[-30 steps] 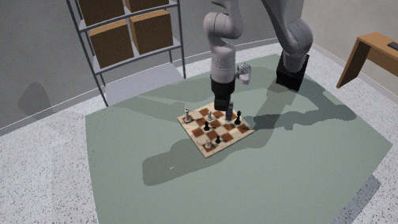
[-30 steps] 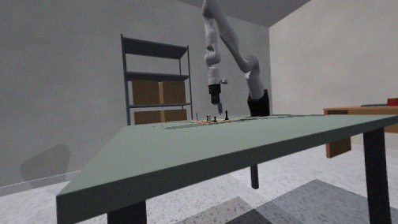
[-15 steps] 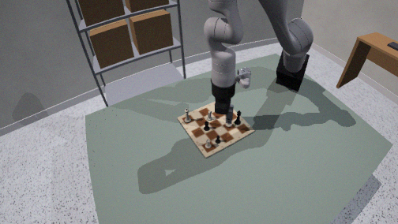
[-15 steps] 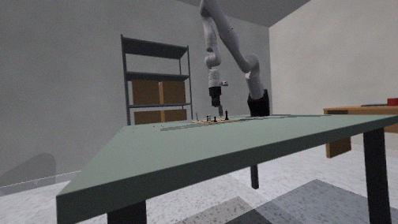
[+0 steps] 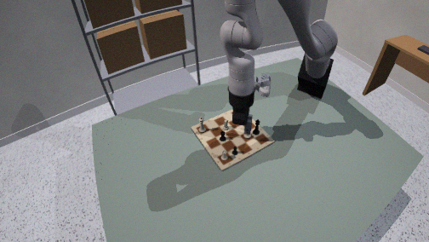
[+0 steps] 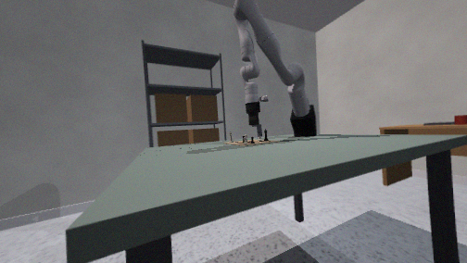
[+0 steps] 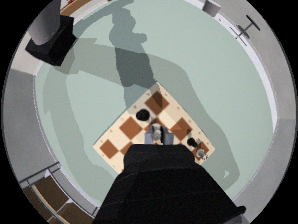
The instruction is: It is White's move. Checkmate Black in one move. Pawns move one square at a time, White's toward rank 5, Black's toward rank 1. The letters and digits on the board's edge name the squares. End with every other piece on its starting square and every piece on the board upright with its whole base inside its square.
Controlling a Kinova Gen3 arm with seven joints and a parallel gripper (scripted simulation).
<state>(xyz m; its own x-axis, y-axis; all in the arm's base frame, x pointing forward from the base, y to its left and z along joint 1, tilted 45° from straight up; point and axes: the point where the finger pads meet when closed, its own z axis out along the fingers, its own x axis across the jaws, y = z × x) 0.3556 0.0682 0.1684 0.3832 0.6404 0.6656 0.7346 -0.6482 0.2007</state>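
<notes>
The tall black piece is 4 cm behind my hand, 1 cm to the right of it and 1 cm below it. Round my hand: chessboard 5 cm below, 5 cm ahead, 2 cm to the right.
</notes>
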